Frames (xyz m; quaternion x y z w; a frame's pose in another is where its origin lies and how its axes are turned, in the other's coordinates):
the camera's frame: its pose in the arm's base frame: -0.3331 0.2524 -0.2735 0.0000 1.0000 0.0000 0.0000
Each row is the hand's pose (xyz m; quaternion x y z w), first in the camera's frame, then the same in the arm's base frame.
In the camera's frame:
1: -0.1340 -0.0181 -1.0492 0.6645 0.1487 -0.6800 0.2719
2: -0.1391 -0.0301 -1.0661 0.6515 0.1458 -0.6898 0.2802
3: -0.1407 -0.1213 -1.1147 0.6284 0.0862 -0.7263 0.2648
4: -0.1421 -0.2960 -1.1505 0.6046 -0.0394 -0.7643 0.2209
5: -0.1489 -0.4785 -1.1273 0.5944 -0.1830 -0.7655 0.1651
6: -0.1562 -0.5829 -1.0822 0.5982 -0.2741 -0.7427 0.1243
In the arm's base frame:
1: -0.1991 0.2343 0.7757 0.6800 -0.2719 0.6645 0.1487
2: -0.1940 0.2223 0.7926 0.6898 -0.2802 0.6515 0.1458
3: -0.1924 0.1311 0.8412 0.7263 -0.2648 0.6284 0.0862
4: -0.1910 -0.0436 0.8770 -0.7643 0.2209 -0.6046 0.0394
5: -0.1842 -0.2261 0.8538 -0.7655 0.1651 -0.5944 0.1830
6: -0.1769 -0.3305 0.8087 -0.7427 0.1243 -0.5982 0.2741

